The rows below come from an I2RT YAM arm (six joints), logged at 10 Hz.
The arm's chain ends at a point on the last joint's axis. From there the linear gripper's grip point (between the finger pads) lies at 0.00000 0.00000 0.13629 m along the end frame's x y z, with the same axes.
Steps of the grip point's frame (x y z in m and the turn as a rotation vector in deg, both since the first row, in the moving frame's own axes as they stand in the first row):
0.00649, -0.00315, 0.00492, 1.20, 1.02, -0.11
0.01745, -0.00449, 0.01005, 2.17, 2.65, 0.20
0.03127, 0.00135, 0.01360, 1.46, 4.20, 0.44
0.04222, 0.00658, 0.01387, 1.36, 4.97, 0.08
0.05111, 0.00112, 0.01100, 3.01, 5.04, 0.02
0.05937, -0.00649, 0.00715, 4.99, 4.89, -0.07
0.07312, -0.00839, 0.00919, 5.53, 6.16, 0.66
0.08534, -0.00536, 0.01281, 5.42, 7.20, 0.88
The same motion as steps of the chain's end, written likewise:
0.00407, -0.00029, 0.00497, 1.20, 1.02, -0.11
0.01114, 0.00066, 0.01029, 2.17, 2.65, 0.20
0.02128, 0.00478, 0.01401, 1.46, 4.20, 0.44
0.03041, 0.00980, 0.01442, 1.36, 4.97, 0.08
0.03914, 0.00827, 0.01171, 3.01, 5.04, 0.02
0.04777, 0.00536, 0.00816, 4.99, 4.89, -0.07
0.05844, 0.00463, 0.01061, 5.53, 6.16, 0.66
0.06819, 0.00735, 0.01449, 5.42, 7.20, 0.88

